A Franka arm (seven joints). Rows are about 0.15 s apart.
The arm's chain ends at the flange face. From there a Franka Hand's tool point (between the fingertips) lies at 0.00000 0.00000 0.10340 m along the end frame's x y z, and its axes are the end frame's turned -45 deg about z.
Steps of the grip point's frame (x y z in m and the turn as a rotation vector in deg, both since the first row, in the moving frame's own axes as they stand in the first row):
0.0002 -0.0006 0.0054 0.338 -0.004 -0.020
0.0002 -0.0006 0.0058 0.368 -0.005 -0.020
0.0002 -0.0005 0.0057 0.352 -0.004 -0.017
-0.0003 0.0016 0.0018 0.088 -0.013 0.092
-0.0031 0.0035 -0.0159 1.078 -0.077 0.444
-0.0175 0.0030 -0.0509 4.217 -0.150 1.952
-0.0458 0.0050 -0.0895 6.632 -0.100 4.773
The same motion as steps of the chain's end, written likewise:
0.0002 -0.0001 0.0054 0.236 -0.242 -0.020
0.0002 -0.0001 0.0058 0.257 -0.264 -0.020
0.0002 -0.0001 0.0057 0.246 -0.252 -0.017
0.0010 0.0014 0.0018 0.053 -0.071 0.092
0.0018 0.0059 -0.0159 0.708 -0.817 0.444
-0.0048 0.0198 -0.0506 2.876 -3.088 1.952
-0.0206 0.0446 -0.0888 4.619 -4.760 4.773

